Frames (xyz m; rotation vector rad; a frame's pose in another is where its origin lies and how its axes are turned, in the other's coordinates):
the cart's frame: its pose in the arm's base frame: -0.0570 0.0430 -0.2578 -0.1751 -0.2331 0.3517
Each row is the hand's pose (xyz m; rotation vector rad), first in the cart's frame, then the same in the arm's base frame.
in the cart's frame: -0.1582 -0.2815 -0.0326 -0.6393 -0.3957 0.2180
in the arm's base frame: -0.1031 -0.2782 -0.2609 -0.7681 -0.7201 0.5201
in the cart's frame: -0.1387 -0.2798 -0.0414 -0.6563 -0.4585 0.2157
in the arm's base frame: -0.0836 -0.2708 -0.2659 -0.7736 -0.7862 0.5198
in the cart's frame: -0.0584 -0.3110 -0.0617 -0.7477 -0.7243 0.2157
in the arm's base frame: 0.0048 -0.2734 -0.2632 -0.8165 -1.0687 0.5226
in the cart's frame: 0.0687 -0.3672 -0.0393 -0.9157 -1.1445 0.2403
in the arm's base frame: 0.1331 -0.2767 -0.2052 -0.9076 -1.5191 0.5375
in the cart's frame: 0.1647 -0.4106 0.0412 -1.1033 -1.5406 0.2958
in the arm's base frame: 0.2140 -0.2719 -0.1003 -1.0236 -1.9494 0.5657
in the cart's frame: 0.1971 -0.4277 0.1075 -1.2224 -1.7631 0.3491
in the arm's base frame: 0.2321 -0.2675 -0.0268 -1.1044 -2.1941 0.5949
